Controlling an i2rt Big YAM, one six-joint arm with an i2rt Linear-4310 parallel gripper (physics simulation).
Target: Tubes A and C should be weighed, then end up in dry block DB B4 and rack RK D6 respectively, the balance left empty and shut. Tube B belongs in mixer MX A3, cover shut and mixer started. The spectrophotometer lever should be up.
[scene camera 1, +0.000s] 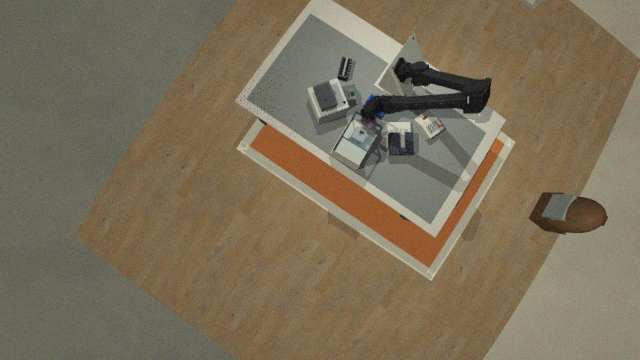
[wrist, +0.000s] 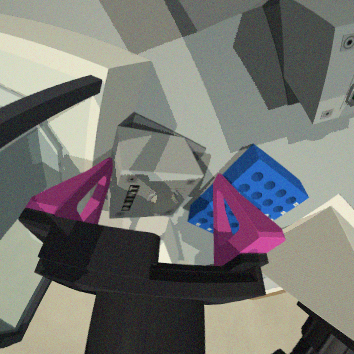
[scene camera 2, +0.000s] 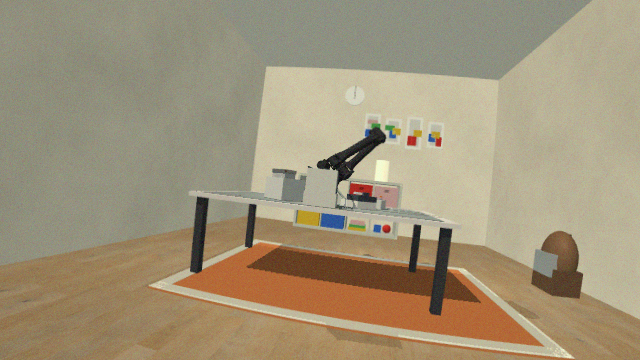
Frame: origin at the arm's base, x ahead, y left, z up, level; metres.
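Where they show: gripper, fingertip midpoint: (wrist: 164, 170); arm's base, origin of the base link: (scene camera 1: 400, 70) (wrist: 340, 318).
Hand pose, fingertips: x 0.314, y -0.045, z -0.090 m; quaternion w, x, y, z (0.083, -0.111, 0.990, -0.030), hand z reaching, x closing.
Observation:
Things, the pixels of their top centre, and the offset from my fingertips. "spot": a spot on its surface instead.
- small grey box, surface spot: (wrist: 150, 162) spot: dx +0.013, dy -0.014, dz +0.015 m
- glass-walled balance, middle of its top: (scene camera 1: 363, 130) (scene camera 2: 325, 167) dx +0.132, dy +0.018, dz +0.173 m
- blue rack, middle of its top: (wrist: 243, 211) (scene camera 1: 376, 105) dx -0.109, dy +0.025, dz -0.019 m
- white machine with a dark grey lid, middle of its top: (scene camera 1: 336, 90) (scene camera 2: 292, 170) dx +0.003, dy -0.207, dz +0.140 m
- box with a green button, middle of its top: (scene camera 1: 352, 92) dx -0.083, dy -0.135, dz +0.025 m
- narrow black block, middle of its top: (scene camera 1: 345, 66) dx -0.219, dy -0.254, dz -0.002 m
- white device with a dark front, middle of its top: (scene camera 1: 403, 136) (scene camera 2: 359, 191) dx +0.007, dy +0.242, dz +0.052 m
- keypad device, middle of its top: (scene camera 1: 430, 122) (scene camera 2: 373, 197) dx -0.165, dy +0.358, dz +0.020 m
My gripper (wrist: 164, 170) (scene camera 1: 369, 120) has magenta fingers spread wide, open and empty. It hangs above a small grey box (wrist: 150, 162) beside the glass-walled balance (wrist: 22, 185) (scene camera 1: 356, 141). The blue rack (wrist: 267, 185) (scene camera 1: 380, 114) has rows of holes; the right finger covers part of it in the wrist view. Tubes A, B and C cannot be made out. A white machine with a dark grey lid (scene camera 1: 326, 97) (scene camera 2: 283, 173), perhaps the mixer, stands beside a box with a green button (scene camera 1: 352, 94). Which device has the spectrophotometer lever, and its position, cannot be told.
A narrow black block (scene camera 1: 345, 68) lies behind the white machine. A white device with a dark front (scene camera 1: 401, 143) and a keypad device (scene camera 1: 430, 126) stand right of the balance. A large pale panel (scene camera 1: 407, 54) rises by the arm's base. A grey box (wrist: 305, 60) shows at upper right in the wrist view.

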